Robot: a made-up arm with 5 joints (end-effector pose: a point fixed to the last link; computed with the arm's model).
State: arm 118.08 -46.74 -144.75 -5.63 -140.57
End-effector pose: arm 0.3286 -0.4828 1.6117 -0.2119 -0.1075 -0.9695 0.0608
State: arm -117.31 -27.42 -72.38 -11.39 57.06
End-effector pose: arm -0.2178 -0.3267 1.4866 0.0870 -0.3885 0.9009 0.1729
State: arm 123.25 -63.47 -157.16 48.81 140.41
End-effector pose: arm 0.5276 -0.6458 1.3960 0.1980 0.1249 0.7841 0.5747
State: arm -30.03 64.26 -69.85 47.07 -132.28
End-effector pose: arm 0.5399 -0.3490 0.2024 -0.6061 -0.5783 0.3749 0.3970
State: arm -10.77 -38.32 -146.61 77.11 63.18
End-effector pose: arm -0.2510 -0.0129 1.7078 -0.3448 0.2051 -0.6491 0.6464
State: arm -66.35 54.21 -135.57 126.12 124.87
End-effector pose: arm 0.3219 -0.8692 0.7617 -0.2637 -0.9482 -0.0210 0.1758
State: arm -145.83 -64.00 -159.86 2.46 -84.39
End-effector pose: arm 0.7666 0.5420 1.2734 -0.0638 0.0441 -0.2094 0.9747
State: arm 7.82 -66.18 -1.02 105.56 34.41
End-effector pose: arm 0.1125 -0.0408 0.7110 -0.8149 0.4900 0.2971 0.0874
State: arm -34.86 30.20 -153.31 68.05 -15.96
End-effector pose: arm 0.6940 -0.5120 1.3994 -0.8820 0.2315 -0.3832 0.1468
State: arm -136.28 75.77 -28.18 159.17 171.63
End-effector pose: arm -0.2031 -0.1265 0.4504 0.2006 -0.2217 -0.8528 0.4281
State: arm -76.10 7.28 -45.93 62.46 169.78
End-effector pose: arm 0.0949 -0.5666 0.7048 -0.6464 -0.7084 0.1686 0.2279
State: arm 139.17 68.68 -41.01 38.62 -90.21
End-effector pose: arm -0.1947 0.2252 0.1711 -0.1571 0.6328 -0.5825 0.4854
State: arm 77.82 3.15 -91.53 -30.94 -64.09
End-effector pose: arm 0.1903 0.6580 1.3926 -0.3142 -0.6474 -0.6385 0.2730
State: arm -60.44 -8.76 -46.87 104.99 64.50
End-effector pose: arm 0.1902 -0.4294 0.8343 -0.1848 0.9541 0.2182 0.0890
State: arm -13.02 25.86 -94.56 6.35 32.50
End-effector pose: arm 0.9430 -0.2671 1.0418 -0.6968 0.3340 -0.4668 0.4301
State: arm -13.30 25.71 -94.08 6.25 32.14
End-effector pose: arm 0.9405 -0.2712 1.0392 -0.6987 0.3347 -0.4662 0.4272
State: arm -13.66 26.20 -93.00 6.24 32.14
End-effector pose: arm 0.9411 -0.2775 1.0193 -0.7024 0.3440 -0.4571 0.4235
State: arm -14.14 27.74 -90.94 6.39 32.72
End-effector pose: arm 0.9449 -0.2870 0.9707 -0.7086 0.3671 -0.4340 0.4180
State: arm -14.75 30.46 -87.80 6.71 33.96
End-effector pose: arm 0.9474 -0.2988 0.8903 -0.7157 0.4053 -0.3948 0.4095
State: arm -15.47 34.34 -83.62 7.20 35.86
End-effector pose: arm 0.9402 -0.3103 0.7801 -0.7209 0.4571 -0.3390 0.3955
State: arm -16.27 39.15 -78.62 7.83 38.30
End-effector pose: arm 0.9145 -0.3179 0.6497 -0.7204 0.5182 -0.2694 0.3740
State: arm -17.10 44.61 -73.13 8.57 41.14
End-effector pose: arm 0.8647 -0.3181 0.5128 -0.7117 0.5825 -0.1904 0.3435
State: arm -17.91 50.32 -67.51 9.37 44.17
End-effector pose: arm 0.7923 -0.3092 0.3853 -0.6941 0.6433 -0.1081 0.3045
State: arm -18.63 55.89 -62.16 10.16 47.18
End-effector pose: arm 0.7058 -0.2923 0.2795 -0.6696 0.6951 -0.0293 0.2599
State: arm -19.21 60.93 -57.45 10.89 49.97
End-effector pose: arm 0.6178 -0.2706 0.2015 -0.6422 0.7349 0.0400 0.2143
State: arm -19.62 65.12 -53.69 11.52 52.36
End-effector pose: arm 0.5406 -0.2490 0.1501 -0.6161 0.7625 0.0953 0.1731
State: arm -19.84 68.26 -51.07 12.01 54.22
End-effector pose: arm 0.4828 -0.2312 0.1196 -0.5954 0.7796 0.1343 0.1406
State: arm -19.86 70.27 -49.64 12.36 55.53
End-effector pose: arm 0.4479 -0.2193 0.1033 -0.5820 0.7889 0.1569 0.1194
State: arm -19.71 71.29 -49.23 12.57 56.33
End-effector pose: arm 0.4339 -0.2132 0.0957 -0.5759 0.7930 0.1659 0.1091
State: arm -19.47 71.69 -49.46 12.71 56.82
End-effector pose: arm 0.4329 -0.2109 0.0924 -0.5744 0.7944 0.1666 0.1059
